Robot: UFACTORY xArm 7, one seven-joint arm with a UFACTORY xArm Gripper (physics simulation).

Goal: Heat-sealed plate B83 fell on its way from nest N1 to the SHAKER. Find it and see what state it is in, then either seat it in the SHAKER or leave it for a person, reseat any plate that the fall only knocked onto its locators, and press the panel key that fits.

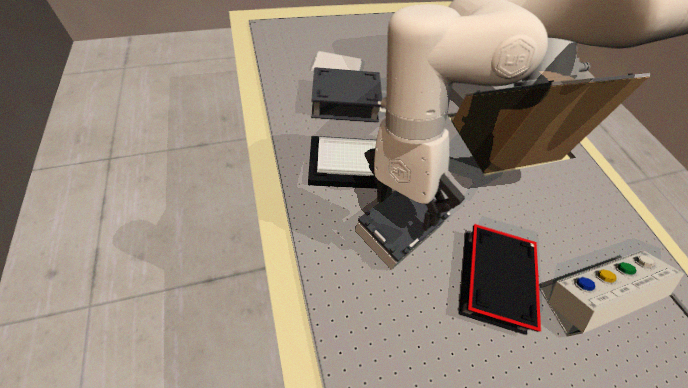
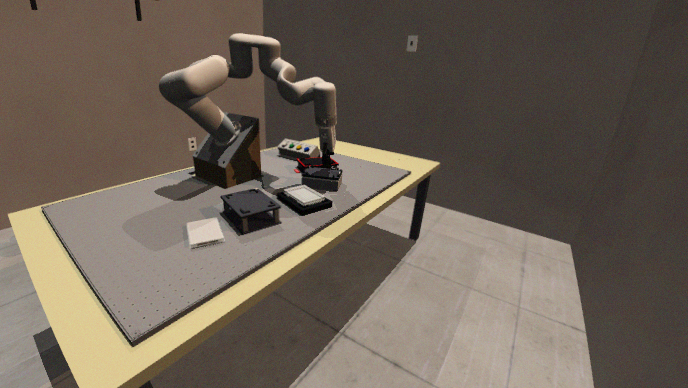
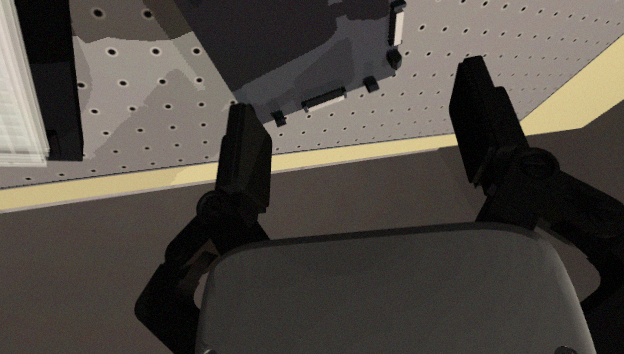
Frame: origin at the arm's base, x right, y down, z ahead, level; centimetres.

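Seen in the pictures: gripper, fingertip midpoint: (image 1: 406, 210) (image 2: 328, 160) (image 3: 350, 103); arm's base, origin of the base link: (image 1: 547, 83) (image 2: 228, 134).
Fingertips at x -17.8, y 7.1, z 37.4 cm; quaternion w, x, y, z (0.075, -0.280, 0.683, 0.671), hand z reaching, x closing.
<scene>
Pixels of each thing's middle, then the offset from my fingertips to it. "spot": a spot on its surface instead.
- white plate, body centre: (image 2: 204, 232) (image 1: 336, 65) dx +51.8, dy +9.5, dz -2.9 cm
- pale gridded plate, body centre: (image 1: 348, 155) (image 2: 304, 193) dx +18.5, dy +6.9, dz +3.7 cm
- black nest, body centre: (image 1: 347, 160) (image 2: 304, 199) dx +18.5, dy +8.9, dz +3.7 cm
- turned block, surface spot: (image 3: 270, 45) (image 1: 391, 212) spot: dx +2.3, dy +4.7, dz +0.6 cm
- key panel, body centre: (image 1: 615, 288) (image 2: 298, 150) dx -21.0, dy +6.0, dz -34.7 cm
A white plate (image 1: 336, 61) (image 2: 205, 233) lies flat on the perforated board beside a raised dark stand (image 1: 346, 86) (image 2: 250, 201). I cannot read its label or judge its seal. A pale gridded plate (image 1: 345, 156) (image 2: 305, 195) (image 3: 17, 110) rests on a black nest (image 1: 313, 167) (image 2: 306, 210) (image 3: 57, 90); I cannot tell whether it is fully seated. A turned block (image 1: 387, 222) (image 2: 321, 181) (image 3: 270, 45) with corner locators and pale clips, apparently the SHAKER, has a bare dark top where visible. My gripper (image 1: 409, 207) (image 2: 327, 160) (image 3: 350, 103) is open and empty, low over this block.
A red-edged black stand (image 1: 505, 277) (image 2: 317, 162) is near the block. The key panel (image 1: 615, 295) (image 2: 298, 149) has blue, yellow, green and white keys. The arm's wedge-shaped base (image 1: 540, 125) (image 2: 230, 160) stands at the board's far side.
</scene>
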